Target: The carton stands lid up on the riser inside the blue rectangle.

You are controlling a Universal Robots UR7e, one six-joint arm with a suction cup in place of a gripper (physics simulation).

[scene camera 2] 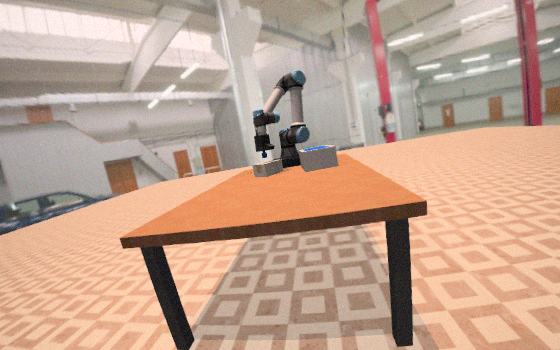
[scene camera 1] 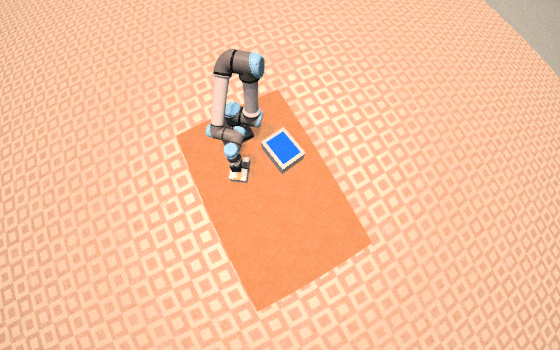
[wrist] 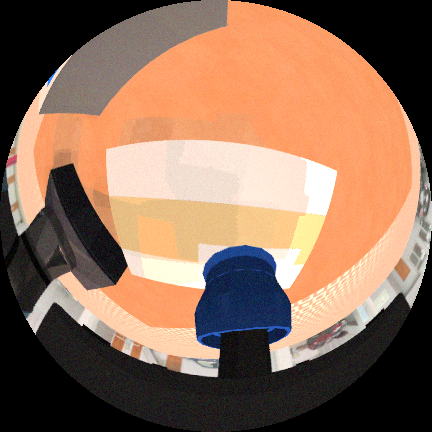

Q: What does the carton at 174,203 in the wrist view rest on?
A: The table.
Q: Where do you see a riser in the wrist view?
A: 88,91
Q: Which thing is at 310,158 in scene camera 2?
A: A riser.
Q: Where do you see a riser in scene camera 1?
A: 282,149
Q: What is the suction cup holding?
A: Nothing.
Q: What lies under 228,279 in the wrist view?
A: The suction cup.
